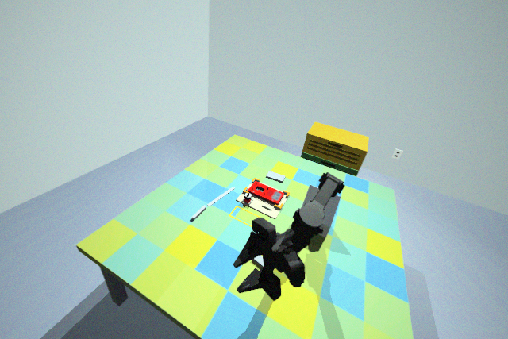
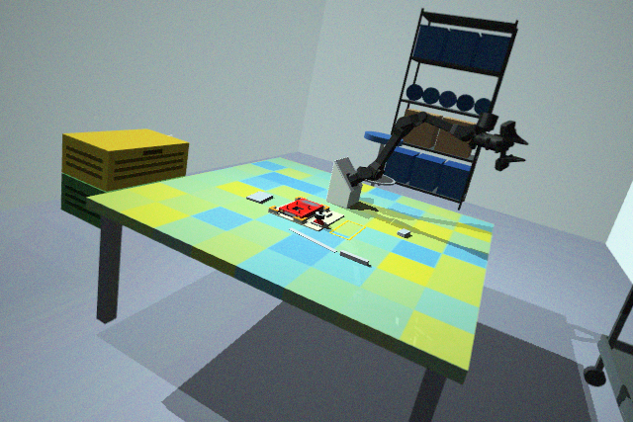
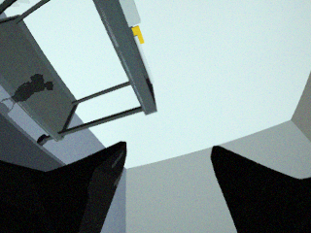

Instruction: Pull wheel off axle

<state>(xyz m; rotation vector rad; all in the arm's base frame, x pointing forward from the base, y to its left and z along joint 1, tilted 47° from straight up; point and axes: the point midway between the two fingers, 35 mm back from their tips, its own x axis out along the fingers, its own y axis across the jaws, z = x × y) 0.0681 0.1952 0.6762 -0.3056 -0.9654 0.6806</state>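
Right now the wheel is 30 cm ahead of my gripper tip, 61 cm to the right of it and 40 cm below it. Round my gripper tip: white rod 44 cm ahead, 55 cm to the right, 44 cm below; then grey block 6 cm ahead, 33 cm to the right, 43 cm below.
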